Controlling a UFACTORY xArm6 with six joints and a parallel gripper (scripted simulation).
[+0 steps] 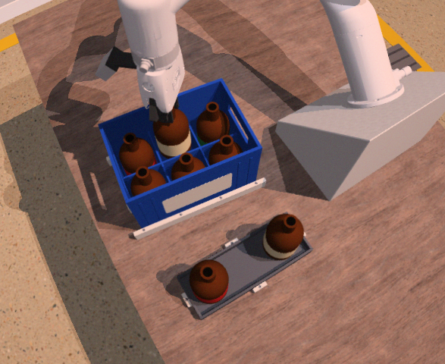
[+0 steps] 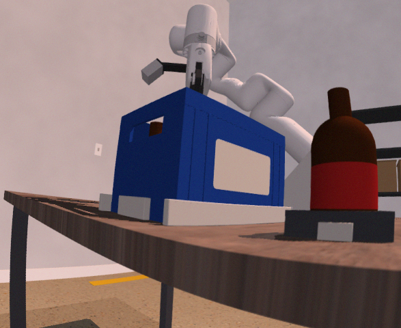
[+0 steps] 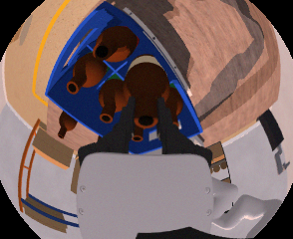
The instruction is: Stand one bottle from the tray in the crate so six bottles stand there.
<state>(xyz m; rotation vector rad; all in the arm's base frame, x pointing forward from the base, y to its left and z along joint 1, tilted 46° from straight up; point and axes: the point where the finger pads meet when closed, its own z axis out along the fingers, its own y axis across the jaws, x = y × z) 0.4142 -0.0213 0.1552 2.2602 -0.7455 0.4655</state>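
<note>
Right now the blue crate is 4 cm to the left of my hand and 13 cm below it. Round my hand: grey tray 3 cm behind, 30 cm to the left, 20 cm below; then cream-labelled bottle 12 cm behind, 29 cm to the left, 13 cm below; then red-labelled bottle 6 cm ahead, 30 cm to the left, 13 cm below.
</note>
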